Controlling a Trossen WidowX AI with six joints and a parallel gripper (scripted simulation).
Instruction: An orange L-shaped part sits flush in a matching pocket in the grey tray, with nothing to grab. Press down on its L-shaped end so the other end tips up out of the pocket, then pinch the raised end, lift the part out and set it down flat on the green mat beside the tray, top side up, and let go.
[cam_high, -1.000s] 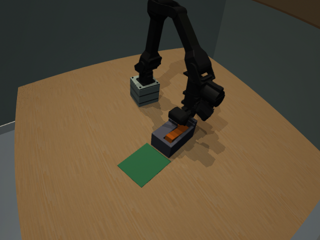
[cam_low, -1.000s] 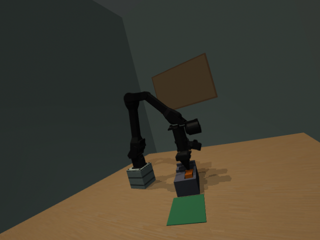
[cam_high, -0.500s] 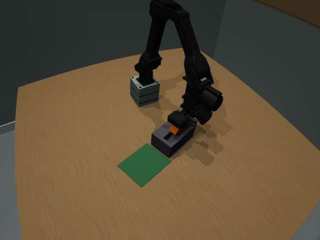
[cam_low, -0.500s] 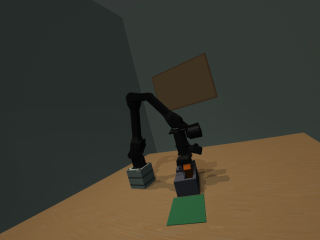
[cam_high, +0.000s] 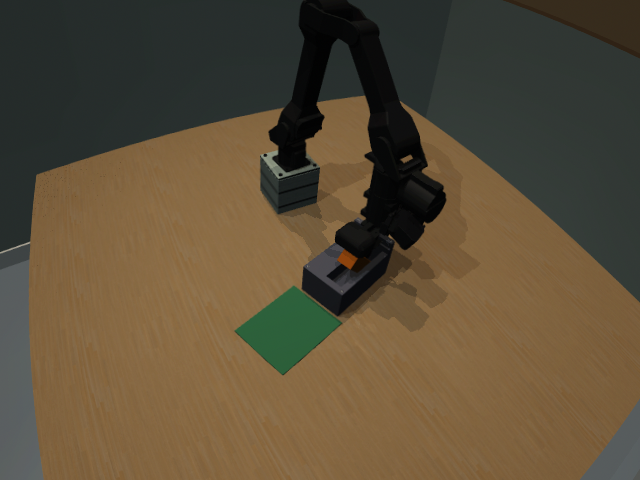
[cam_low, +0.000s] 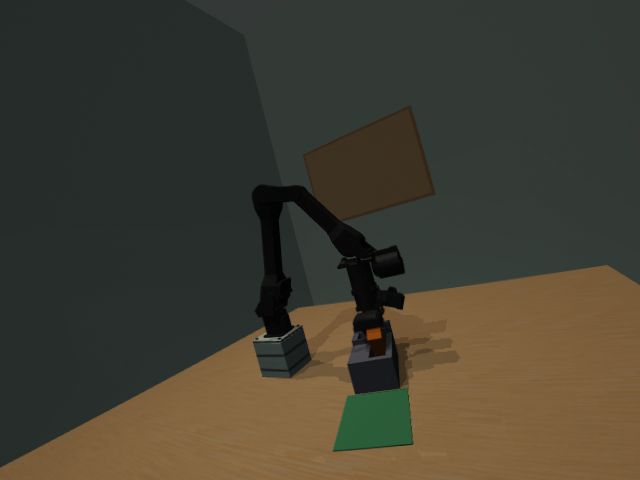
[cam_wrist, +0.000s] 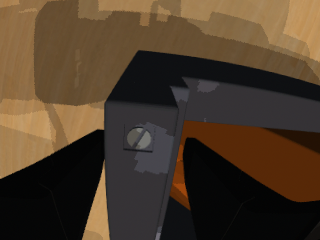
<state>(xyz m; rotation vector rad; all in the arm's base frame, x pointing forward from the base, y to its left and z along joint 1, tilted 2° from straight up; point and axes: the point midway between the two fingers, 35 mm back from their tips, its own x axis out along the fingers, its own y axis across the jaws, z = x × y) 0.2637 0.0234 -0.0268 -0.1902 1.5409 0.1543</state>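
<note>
My gripper tip is now 50 mm to the left of the orange L-shaped part and 10 mm below it. From my gripper tip the other things lie so: green mat: 40 mm ahead, 220 mm to the right, 50 mm below.
</note>
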